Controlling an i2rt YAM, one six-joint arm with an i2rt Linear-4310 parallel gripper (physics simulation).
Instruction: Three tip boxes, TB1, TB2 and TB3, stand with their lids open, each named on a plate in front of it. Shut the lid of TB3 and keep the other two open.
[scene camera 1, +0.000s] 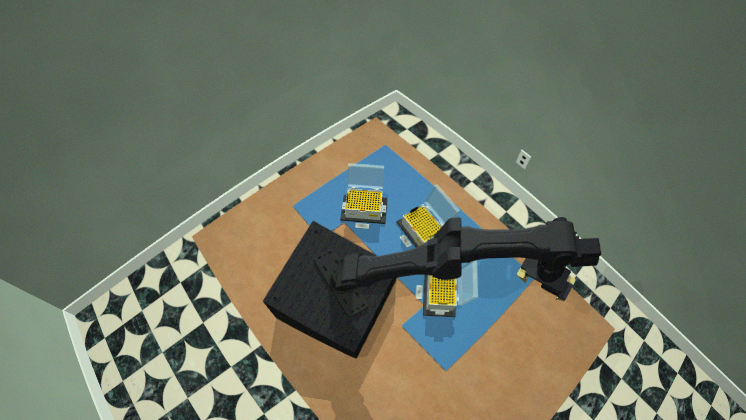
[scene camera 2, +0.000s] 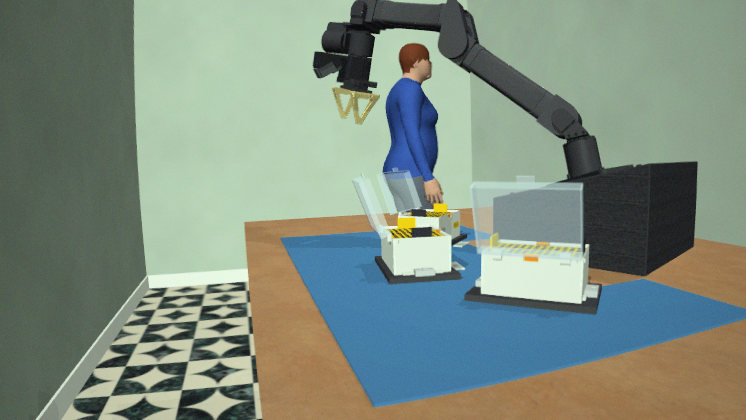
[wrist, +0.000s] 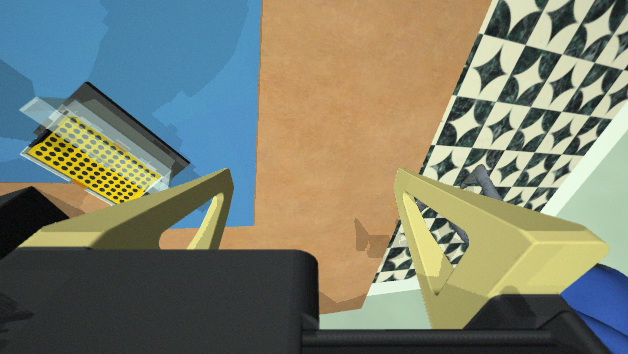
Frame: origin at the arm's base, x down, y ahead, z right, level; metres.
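Where they show: gripper, fingertip midpoint: (scene camera 1: 541, 289) (scene camera 2: 350, 121) (wrist: 313, 177); arm's base, origin of the base link: (scene camera 1: 340, 282) (scene camera 2: 587, 180).
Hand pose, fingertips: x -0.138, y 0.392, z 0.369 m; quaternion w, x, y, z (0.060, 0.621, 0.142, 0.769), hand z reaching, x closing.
Each offset is from my fingertips to the top centre of the thing. "spot": to the spot under its first point. Level surfaces: height alone.
Three white tip boxes with yellow racks stand with clear lids raised. One box @(dy -0.166, dx +0.199, dz -0.596 m) (scene camera 1: 364, 203) (scene camera 2: 533, 279) has its lid @(spot: dy -0.115, dx +0.167, dz -0.662 m) (scene camera 1: 365, 176) (scene camera 2: 527, 213) upright. The middle box @(dy -0.057, dx +0.199, dz -0.422 m) (scene camera 1: 421, 223) (scene camera 2: 416, 255) is partly under the arm in scene camera 1; its lid @(dy +0.022, dx +0.111, dz -0.420 m) (scene camera 1: 442, 202) (scene camera 2: 369, 206) leans back. The third box @(dy -0.133, dx +0.190, dz -0.208 m) (scene camera 1: 442, 292) (scene camera 2: 428, 224) (wrist: 85, 165) has its lid (scene camera 1: 468, 286) (scene camera 2: 399, 190) leaning back too. The name plates @(spot: dy -0.199, dx +0.263, dz -0.554 m) (scene camera 1: 362, 225) @(spot: dy -0.114, dx +0.263, dz -0.422 m) (scene camera 1: 405, 241) @(spot: dy -0.185, dx +0.263, dz -0.248 m) (scene camera 1: 419, 292) are too small to read. My gripper (scene camera 1: 546, 277) (scene camera 2: 351, 121) (wrist: 313, 177) is open and empty, high above and beyond the third box's lid side.
The boxes stand on dark bases on a blue mat @(dx +0.265 m) (scene camera 1: 446, 357) (scene camera 2: 417, 354) (wrist: 220, 30) on a brown table @(dx +0.267 m) (scene camera 1: 469, 391). The arm's black pedestal (scene camera 1: 323, 292) (scene camera 2: 647, 219) stands by the mat. A person (scene camera 2: 412, 120) in blue stands beyond the table.
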